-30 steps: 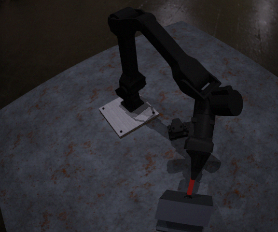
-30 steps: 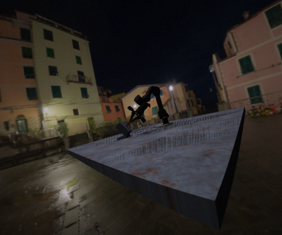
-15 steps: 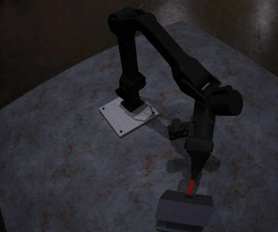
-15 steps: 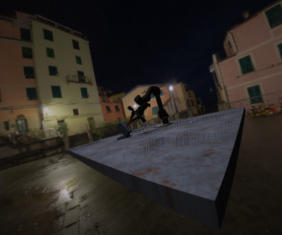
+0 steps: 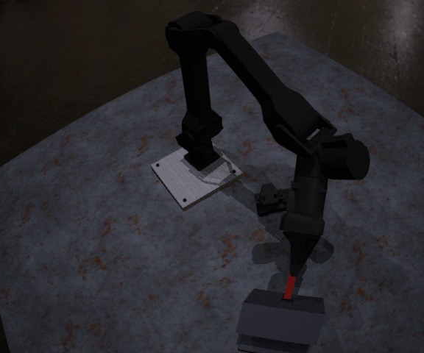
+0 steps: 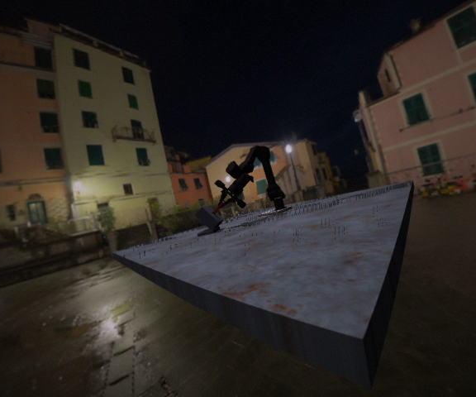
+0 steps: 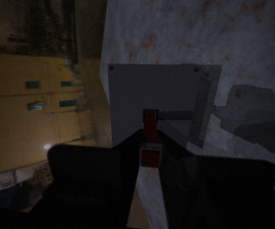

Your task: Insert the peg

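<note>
Right now my gripper tip is 50 mm to the left of the grey sloped panel, 40 mm above it and 30 mm short of it. The rest, counted from my gripper tip: red square-sided peg 10 mm to the left, 10 mm behind, 10 mm above.
</note>
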